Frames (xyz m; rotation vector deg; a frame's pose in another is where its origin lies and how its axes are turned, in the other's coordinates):
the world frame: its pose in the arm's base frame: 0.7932 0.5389 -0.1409 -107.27 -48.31 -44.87
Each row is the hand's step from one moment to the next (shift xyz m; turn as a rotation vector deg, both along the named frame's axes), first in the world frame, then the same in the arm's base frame.
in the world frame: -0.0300 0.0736 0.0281 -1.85 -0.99 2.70
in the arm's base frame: 0.0473 -0.0074 -0.0694 -1.38 2.37 -2.04
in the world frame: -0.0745 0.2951 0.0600 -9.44 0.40 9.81
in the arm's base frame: 0.2064 -0.0669 -0.2217 -3.33 6.58 -11.45
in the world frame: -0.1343 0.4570 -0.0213 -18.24 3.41 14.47
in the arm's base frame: 0.2894 -0.2115 -0.3144 -5.08 7.72 -21.64
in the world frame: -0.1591 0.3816 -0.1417 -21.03 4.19 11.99
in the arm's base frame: 0.1939 -0.2998 -0.2520 -6.45 4.56 -23.26
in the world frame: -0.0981 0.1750 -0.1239 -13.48 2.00 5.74
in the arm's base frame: 0.0647 -0.1967 -0.1128 -5.02 1.40 -13.84
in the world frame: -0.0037 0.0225 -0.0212 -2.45 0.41 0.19
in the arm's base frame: 0.0124 -0.0280 -0.0054 -1.02 -0.54 -2.21
